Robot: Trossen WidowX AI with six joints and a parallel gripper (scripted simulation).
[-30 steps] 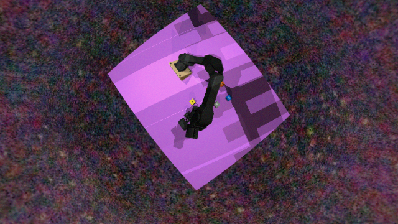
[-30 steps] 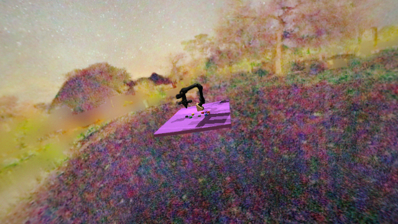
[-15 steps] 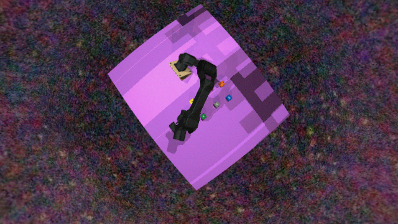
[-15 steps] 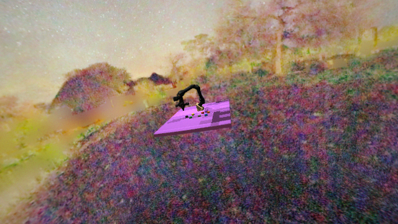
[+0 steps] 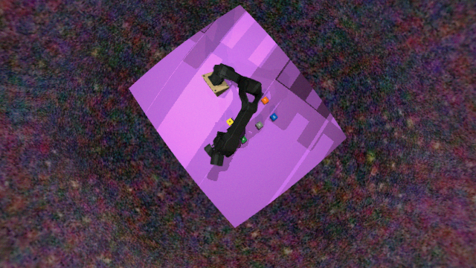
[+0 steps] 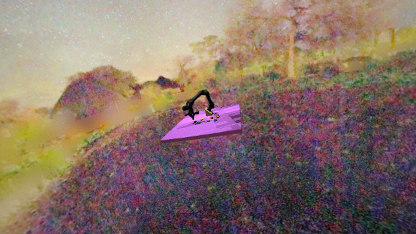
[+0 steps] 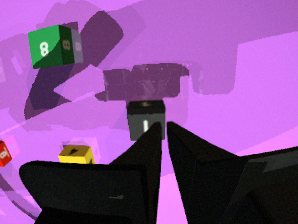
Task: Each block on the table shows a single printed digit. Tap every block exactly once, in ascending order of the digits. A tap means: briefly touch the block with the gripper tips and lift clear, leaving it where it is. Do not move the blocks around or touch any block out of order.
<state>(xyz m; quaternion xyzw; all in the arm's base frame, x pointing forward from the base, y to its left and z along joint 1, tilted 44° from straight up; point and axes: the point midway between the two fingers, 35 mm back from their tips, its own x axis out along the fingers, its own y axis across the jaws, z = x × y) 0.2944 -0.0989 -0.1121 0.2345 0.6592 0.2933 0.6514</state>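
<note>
My gripper tip is now 3 cm above the black block, 1 cm to the right of it and 1 cm past it. From my gripper tip the other things lie so: yellow block (9 cm to the left, 6 cm behind, 3 cm below); grey block (22 cm to the left, 4 cm ahead, 3 cm below); green block (10 cm to the left, 6 cm ahead, 3 cm below).
</note>
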